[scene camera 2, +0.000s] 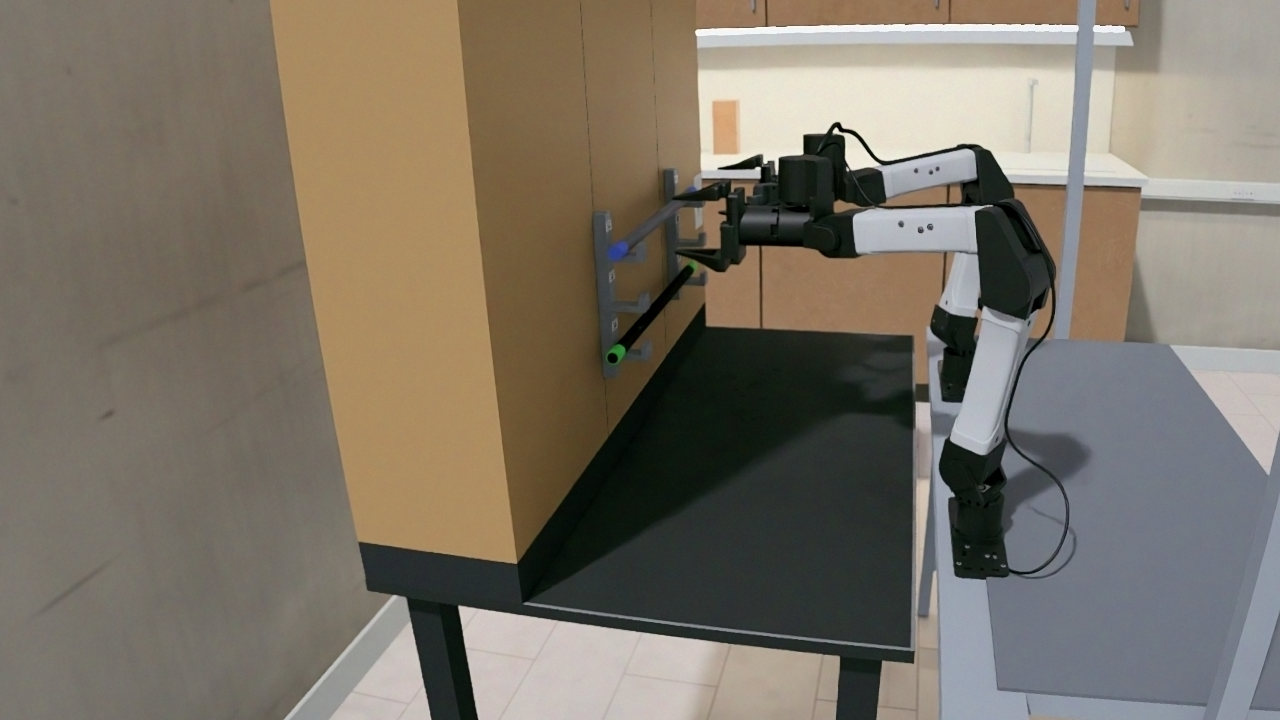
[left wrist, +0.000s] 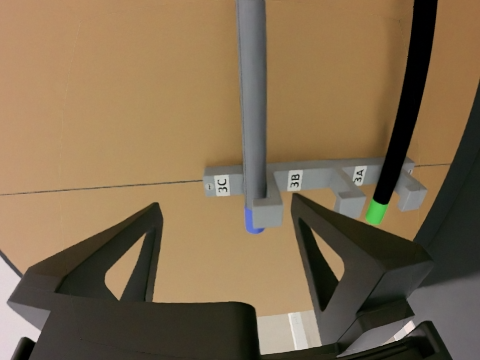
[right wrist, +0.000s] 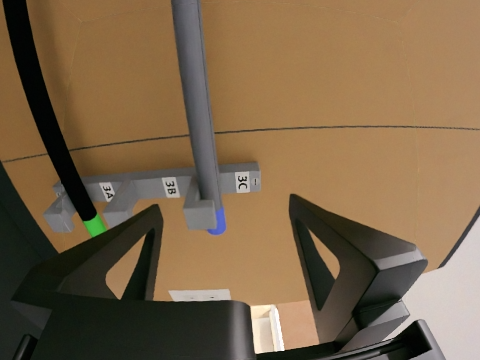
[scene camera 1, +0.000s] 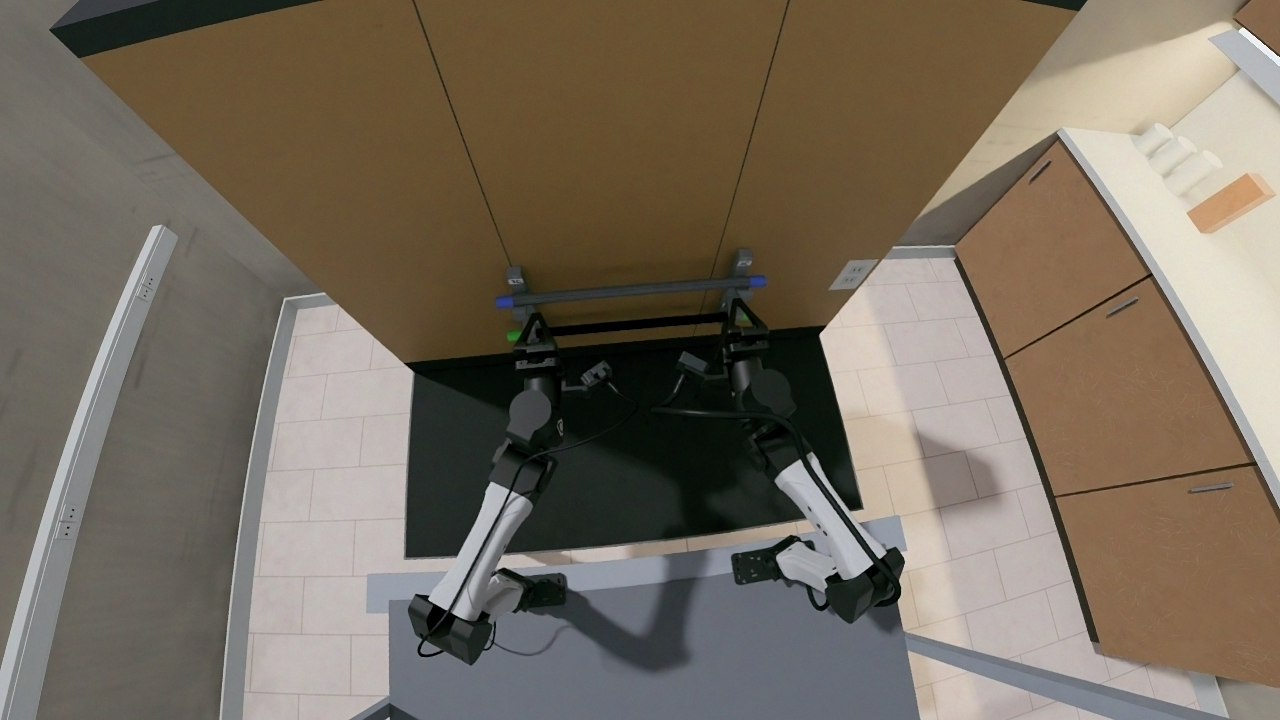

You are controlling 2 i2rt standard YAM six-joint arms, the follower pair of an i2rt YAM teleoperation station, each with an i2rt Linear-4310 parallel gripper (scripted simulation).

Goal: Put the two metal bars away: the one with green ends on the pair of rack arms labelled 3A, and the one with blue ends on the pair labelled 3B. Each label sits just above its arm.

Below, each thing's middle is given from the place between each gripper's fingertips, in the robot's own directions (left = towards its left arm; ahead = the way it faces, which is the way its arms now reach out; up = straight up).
My right hand is 17 cm to the right of the blue-ended grey bar (scene camera 1: 749,281), 8 cm short of it and 2 cm above it. Round my right hand: green-ended black bar (scene camera 1: 715,317) (17 cm to the left, 17 cm below, 8 cm ahead).
My left hand (scene camera 2: 674,224) is 160 mm to the left of the blue-ended grey bar, 70 mm short of it and 20 mm above it. From my left hand the other things lie so: green-ended black bar 170 mm below, 160 mm to the right, 80 mm ahead.
